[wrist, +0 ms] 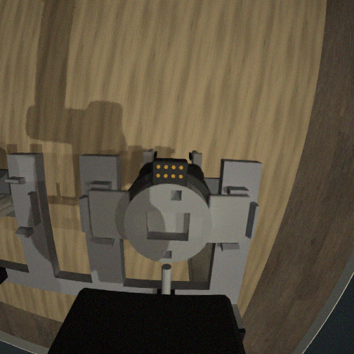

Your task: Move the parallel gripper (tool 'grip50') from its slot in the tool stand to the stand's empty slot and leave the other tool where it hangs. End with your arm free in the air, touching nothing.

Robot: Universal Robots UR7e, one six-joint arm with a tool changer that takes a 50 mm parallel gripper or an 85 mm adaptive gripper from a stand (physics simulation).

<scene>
A tool stand [218,268]: 0.20 m from the lens.
</scene>
